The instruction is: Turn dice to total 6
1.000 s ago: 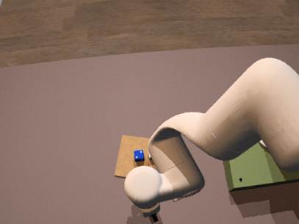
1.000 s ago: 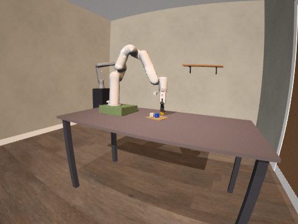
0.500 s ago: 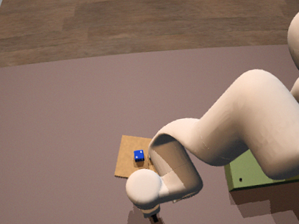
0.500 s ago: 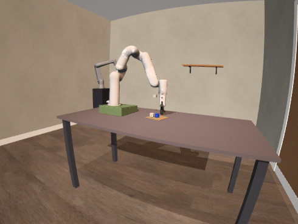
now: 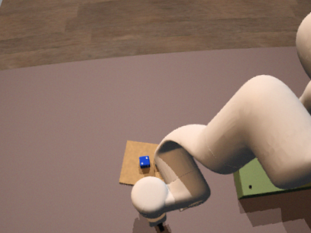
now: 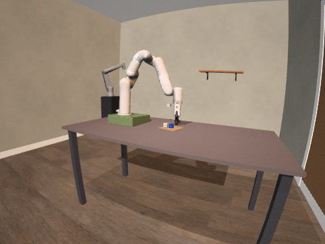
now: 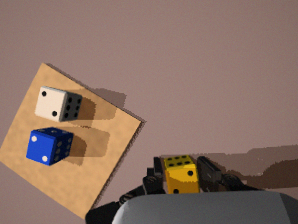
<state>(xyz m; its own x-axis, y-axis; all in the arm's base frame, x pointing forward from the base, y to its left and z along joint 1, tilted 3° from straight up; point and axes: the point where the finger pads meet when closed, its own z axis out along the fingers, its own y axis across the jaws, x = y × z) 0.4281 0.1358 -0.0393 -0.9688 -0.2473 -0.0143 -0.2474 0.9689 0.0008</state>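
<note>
The yellow die lies 1 cm below my hand. From my hand the other things lie so: blue die: 14 cm to the right; tan mat: 14 cm to the right, 2 cm below; white die: 14 cm to the right, 4 cm behind.
</note>
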